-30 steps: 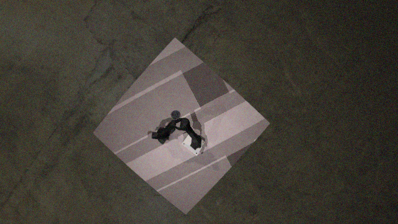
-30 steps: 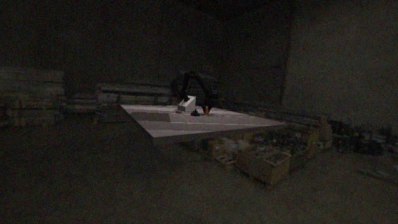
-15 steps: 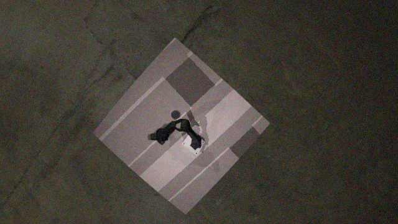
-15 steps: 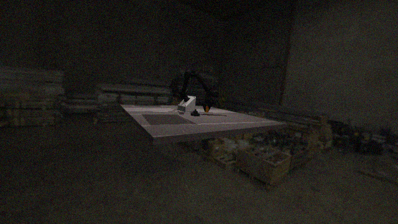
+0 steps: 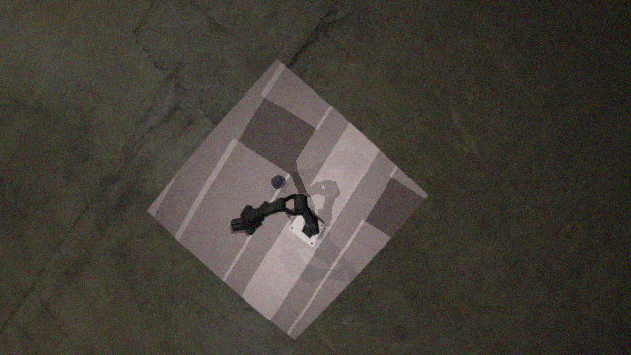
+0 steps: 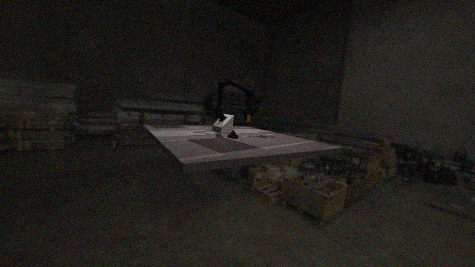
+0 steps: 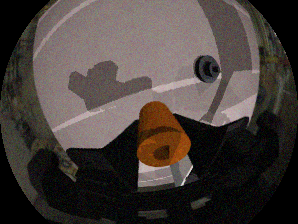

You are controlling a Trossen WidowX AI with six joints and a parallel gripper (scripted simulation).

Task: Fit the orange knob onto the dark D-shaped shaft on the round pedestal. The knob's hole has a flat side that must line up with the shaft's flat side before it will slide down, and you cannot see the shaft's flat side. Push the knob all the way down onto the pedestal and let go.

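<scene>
The dark pedestal lies 70 mm ahead of my gripper tip, 180 mm to the right of it and 110 mm below it. The rest, counted from my gripper tip: orange knob: 20 mm above.
</scene>
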